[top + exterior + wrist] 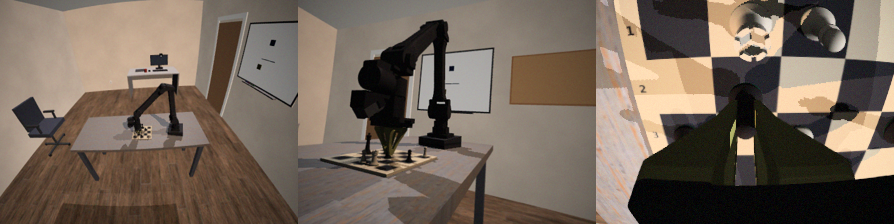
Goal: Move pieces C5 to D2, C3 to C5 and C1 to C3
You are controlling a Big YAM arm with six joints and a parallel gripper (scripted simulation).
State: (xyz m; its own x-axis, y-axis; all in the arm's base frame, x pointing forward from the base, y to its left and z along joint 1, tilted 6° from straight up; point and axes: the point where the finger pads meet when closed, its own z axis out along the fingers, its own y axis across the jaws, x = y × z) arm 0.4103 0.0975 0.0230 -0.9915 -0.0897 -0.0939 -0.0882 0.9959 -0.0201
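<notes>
The white rook is 4 cm ahead of my hand and 1 cm below it. The rest, counted from my hand: tall black piece: 12 cm to the right, 2 cm behind, 1 cm above; chessboard: 4 cm to the right, 3 cm below, 3 cm behind.
</notes>
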